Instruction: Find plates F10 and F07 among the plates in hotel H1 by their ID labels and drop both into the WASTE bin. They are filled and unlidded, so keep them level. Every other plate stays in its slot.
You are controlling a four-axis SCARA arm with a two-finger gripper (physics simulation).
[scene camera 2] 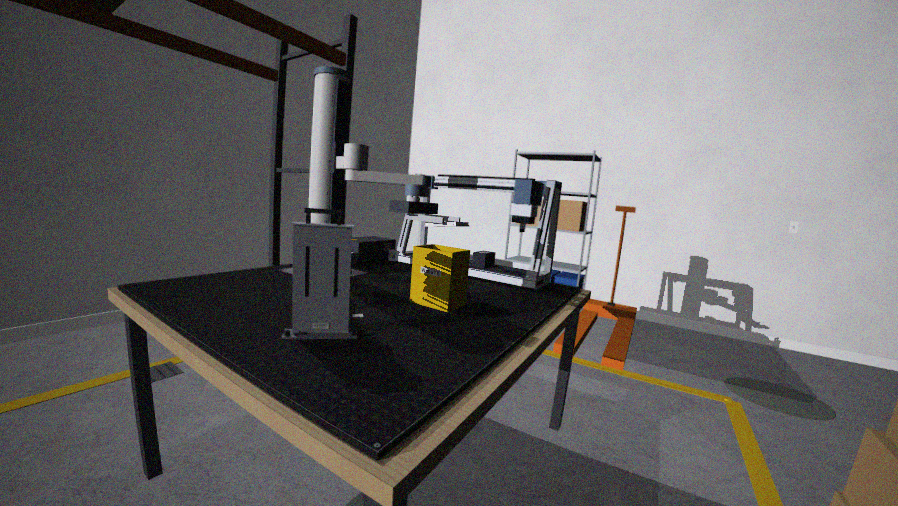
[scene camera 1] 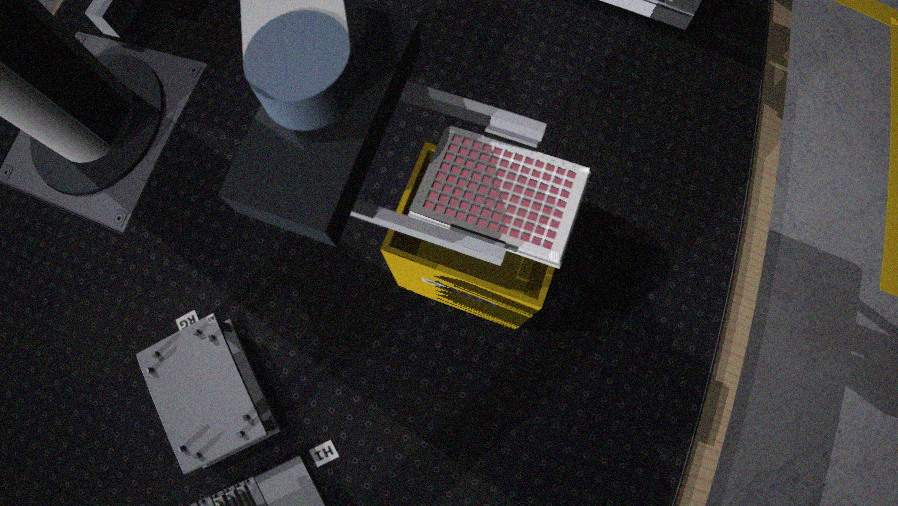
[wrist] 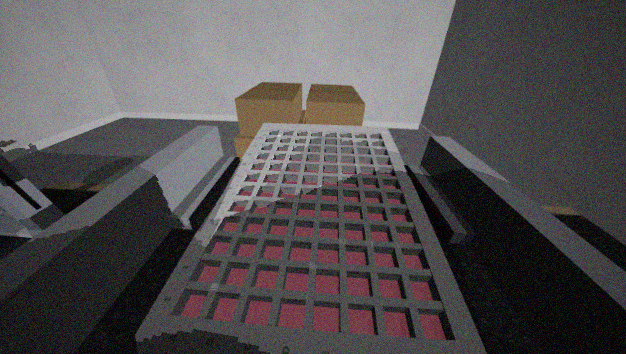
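Where they show: gripper, fingertip midpoint: (scene camera 2: 451, 220) (scene camera 1: 524, 193) (wrist: 321, 150); arm's base at its link origin: (scene camera 1: 99, 125).
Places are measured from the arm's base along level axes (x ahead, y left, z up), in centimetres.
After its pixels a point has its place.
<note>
My gripper (scene camera 1: 505, 192) {y -2.4, x 67.5, z 31.2 cm} (scene camera 2: 449, 220) {y -2.4, x 67.5, z 31.2 cm} (wrist: 321, 150) {y -2.4, x 67.5, z 31.2 cm} is shut on a white, unlidded plate (scene camera 1: 502, 196) {y -2.8, x 65.9, z 30.0 cm} (scene camera 2: 457, 224) {y -5.9, x 71.9, z 30.3 cm} (wrist: 312, 262) {y -2.2, x 62.1, z 29.9 cm} with pink-red filled wells, one finger along each long side. The plate looks level and hangs above the yellow WASTE bin (scene camera 1: 408, 270) {y -8.4, x 58.9, z 15.7 cm} (scene camera 2: 422, 289) {y -8.5, x 61.7, z 6.9 cm}, with a gap between them in scene camera 2. The plate's ID label does not show in any view. The top of hotel H1 (scene camera 1: 285, 485) {y -37.5, x 51.5, z 2.1 cm} is at the bottom of scene camera 1, beside its H1 tag (scene camera 1: 324, 453) {y -31.8, x 54.8, z 1.3 cm}; the labels of its plates are hidden.
A grey stand (scene camera 1: 201, 396) {y -30.1, x 39.0, z 7.3 cm} tagged RG (scene camera 1: 187, 321) {y -22.7, x 30.5, z 1.3 cm} is beside hotel H1. A grey slotted tower (scene camera 2: 321, 276) {y -49.3, x 59.0, z 16.7 cm} stands in front of the arm's column (scene camera 2: 323, 144) {y -6.3, x 4.1, z 57.3 cm}. A gantry frame (scene camera 2: 551, 232) {y 61.6, x 85.0, z 27.1 cm} is behind the bin. The wooden table edge (scene camera 1: 741, 301) {y 5.3, x 102.7, z 0.0 cm} runs on the right in scene camera 1.
</note>
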